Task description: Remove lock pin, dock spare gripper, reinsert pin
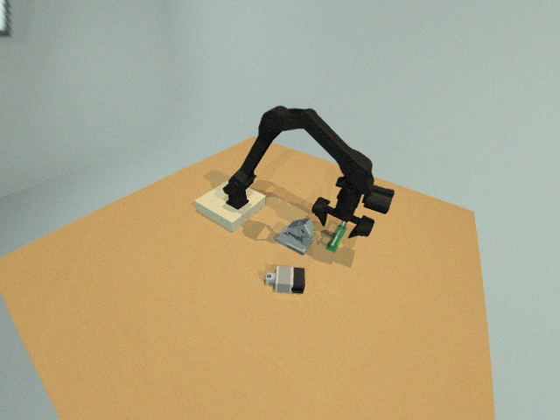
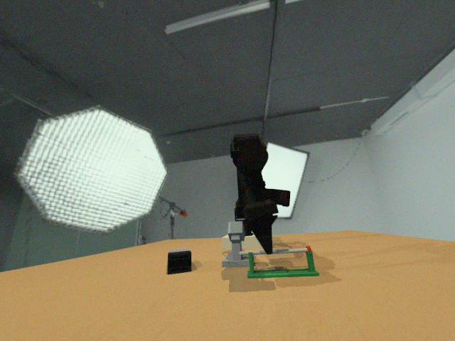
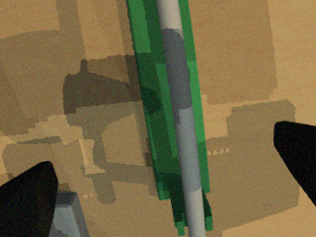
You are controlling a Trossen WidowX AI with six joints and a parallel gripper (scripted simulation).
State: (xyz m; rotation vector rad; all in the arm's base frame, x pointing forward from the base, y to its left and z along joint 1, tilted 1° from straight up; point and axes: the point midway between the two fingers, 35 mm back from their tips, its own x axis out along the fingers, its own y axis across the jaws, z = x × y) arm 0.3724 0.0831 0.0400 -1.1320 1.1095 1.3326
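Right now the green rack is 30 mm below my gripper tip, 20 mm to the left of it and 10 mm ahead of it. Round my gripper tip: spare gripper 240 mm to the right, 50 mm behind, 30 mm below; then grey mount 100 mm behind, 80 mm to the right.
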